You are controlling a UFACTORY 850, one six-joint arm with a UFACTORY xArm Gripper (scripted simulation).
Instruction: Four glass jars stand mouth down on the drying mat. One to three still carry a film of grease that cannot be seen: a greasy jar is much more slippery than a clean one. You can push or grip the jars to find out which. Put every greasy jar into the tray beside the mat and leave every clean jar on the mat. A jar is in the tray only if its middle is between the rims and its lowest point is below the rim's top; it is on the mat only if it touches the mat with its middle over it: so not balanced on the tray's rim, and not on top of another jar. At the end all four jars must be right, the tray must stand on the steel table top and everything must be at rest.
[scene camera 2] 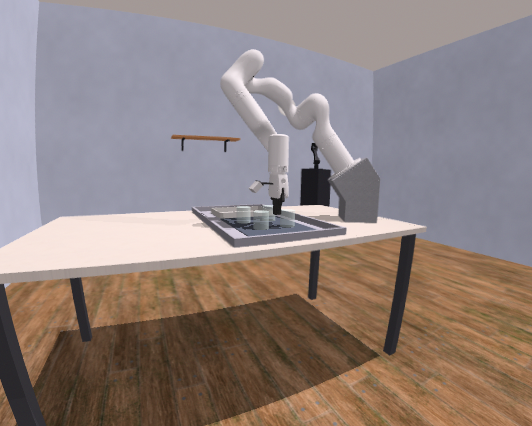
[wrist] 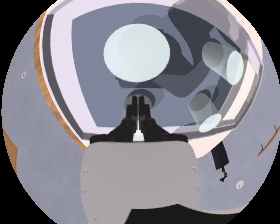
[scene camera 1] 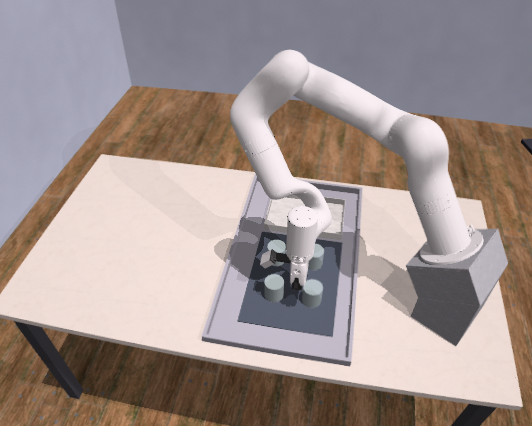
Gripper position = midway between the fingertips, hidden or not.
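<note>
Visible: my gripper (scene camera 1: pixel 297 287), (scene camera 2: pixel 277 214), (wrist: pixel 138 103); a jar (wrist: pixel 136 52); and a further jar (wrist: pixel 204 112).
</note>
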